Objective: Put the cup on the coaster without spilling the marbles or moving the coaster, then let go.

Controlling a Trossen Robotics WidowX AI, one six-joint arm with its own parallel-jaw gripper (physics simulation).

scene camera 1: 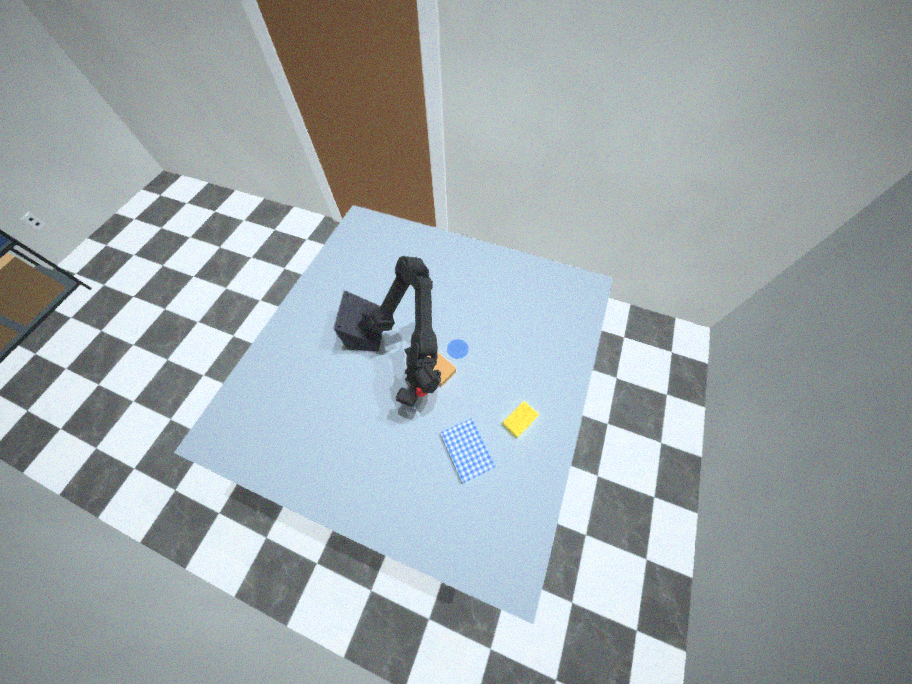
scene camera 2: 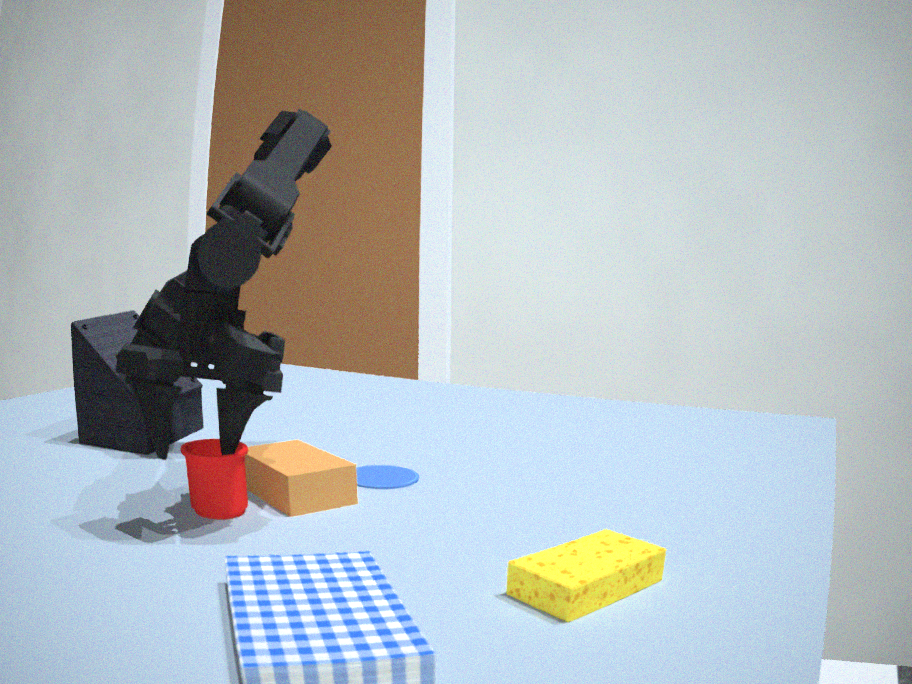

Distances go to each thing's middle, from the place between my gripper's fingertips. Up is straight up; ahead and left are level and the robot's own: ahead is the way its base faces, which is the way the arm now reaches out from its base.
Scene:
My gripper is now 10 mm past the red cup (scene camera 2: 217, 483), 30 mm to the right of it and 30 mm above it. From my hand the other things lie so: blue coaster (scene camera 2: 377, 476) (30 mm ahead, 240 mm to the left, 60 mm below); brown block (scene camera 2: 296, 478) (10 mm ahead, 130 mm to the left, 40 mm below).

